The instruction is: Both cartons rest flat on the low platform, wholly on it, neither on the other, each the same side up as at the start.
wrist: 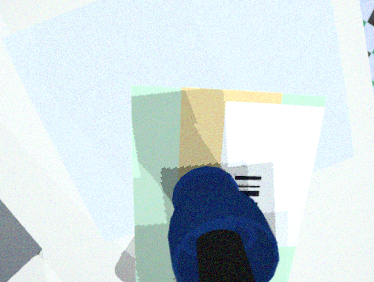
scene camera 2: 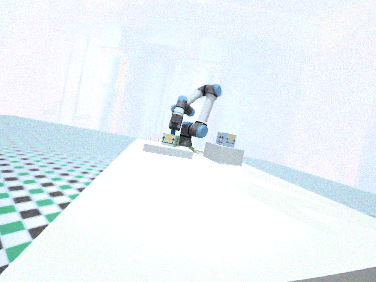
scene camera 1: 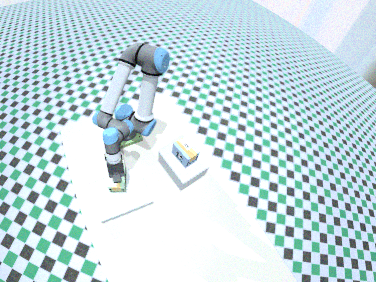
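Where they show: hand at its tool point: (wrist: 207,184) (scene camera 2: 172,134); arm's base at its link origin: (scene camera 2: 183,145).
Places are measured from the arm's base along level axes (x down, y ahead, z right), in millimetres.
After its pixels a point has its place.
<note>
A green carton (scene camera 1: 117,188) @[x -81, y 413, z 166 mm] (scene camera 2: 170,139) @[x -59, y 416, z 157 mm] (wrist: 150,136) @[x -96, y 401, z 129 mm] with a tan strip and a white label lies flat, label side up, on the low white platform (scene camera 1: 97,198) @[x -14, y 407, z 300 mm] (scene camera 2: 167,150) @[x 5, y 536, z 169 mm] (wrist: 89,75) @[x -14, y 472, z 69 mm]. My blue suction cup (scene camera 1: 116,181) @[x -94, y 369, z 149 mm] (scene camera 2: 173,131) (wrist: 208,188) stands right over the carton's top, at or just above it, with suction off. A blue carton (scene camera 1: 185,154) @[x -182, y 394, z -240 mm] (scene camera 2: 225,139) @[x -134, y 425, z -235 mm] with a tan strip rests on the taller white block (scene camera 1: 188,175) @[x -86, y 479, z -234 mm] (scene camera 2: 222,156) @[x -16, y 509, z -207 mm] to the right, apart from the low platform.
The arm's base (scene camera 1: 132,141) @[x 5, y 89, z -18 mm] (scene camera 2: 185,141) @[x -44, y 68, z 2 mm] stands behind and between the platform and the block. Both sit on a white mat (scene camera 1: 182,236) @[x 34, y 772, z -76 mm] (scene camera 2: 182,212) @[x 34, y 1249, z 143 mm]. Green, black and white checkered floor (scene camera 1: 273,90) surrounds the mat.
</note>
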